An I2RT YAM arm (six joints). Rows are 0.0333 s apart.
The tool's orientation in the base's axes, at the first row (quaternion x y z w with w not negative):
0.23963 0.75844 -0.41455 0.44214
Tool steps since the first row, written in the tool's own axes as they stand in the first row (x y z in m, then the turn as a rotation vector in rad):
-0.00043 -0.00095 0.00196 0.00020 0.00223 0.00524
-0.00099 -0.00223 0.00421 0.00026 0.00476 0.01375
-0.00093 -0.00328 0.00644 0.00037 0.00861 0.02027
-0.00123 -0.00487 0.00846 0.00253 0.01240 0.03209
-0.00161 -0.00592 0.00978 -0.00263 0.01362 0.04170
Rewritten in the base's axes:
0.00044 -0.00216 0.00025 0.00400 -0.00320 -0.00249
0.00085 -0.00474 0.00067 0.00984 -0.00898 -0.00586
0.00110 -0.00719 0.00047 0.01567 -0.01238 -0.00929
0.00105 -0.00975 0.00086 0.02295 -0.02027 -0.01588
0.00109 -0.01142 0.00127 0.03093 -0.02768 -0.01446

